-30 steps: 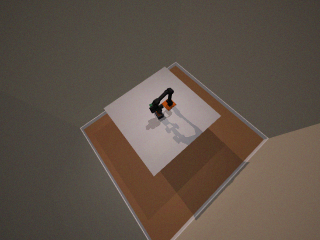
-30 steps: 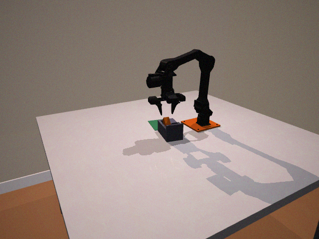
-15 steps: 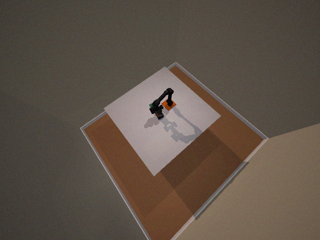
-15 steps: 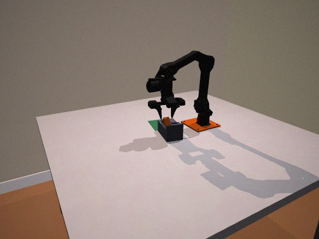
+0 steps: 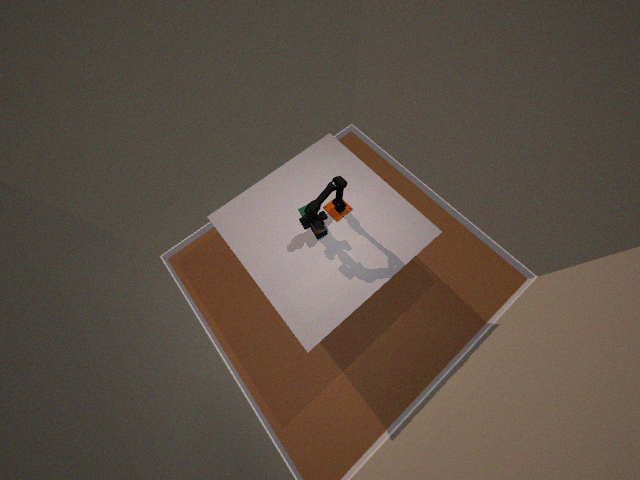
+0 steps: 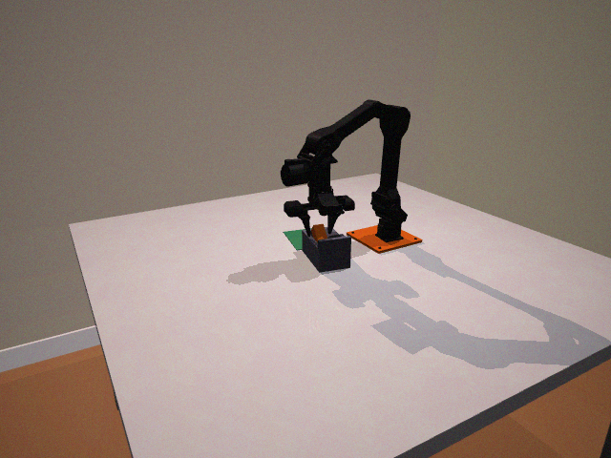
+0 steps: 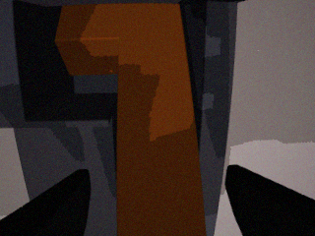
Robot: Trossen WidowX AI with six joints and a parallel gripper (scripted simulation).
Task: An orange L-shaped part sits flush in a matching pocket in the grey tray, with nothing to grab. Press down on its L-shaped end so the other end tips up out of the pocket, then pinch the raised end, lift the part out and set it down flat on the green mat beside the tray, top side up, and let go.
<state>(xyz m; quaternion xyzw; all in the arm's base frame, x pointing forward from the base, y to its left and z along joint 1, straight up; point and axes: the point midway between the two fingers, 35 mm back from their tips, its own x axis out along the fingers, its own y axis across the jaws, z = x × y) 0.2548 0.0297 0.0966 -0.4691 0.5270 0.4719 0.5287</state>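
My gripper tip is 3 cm past the green mat, 14 cm to the left of it and 8 cm above it. The rest, counted from my gripper tip: orange L-shaped part 1 cm behind, 3 cm to the left, 3 cm below.
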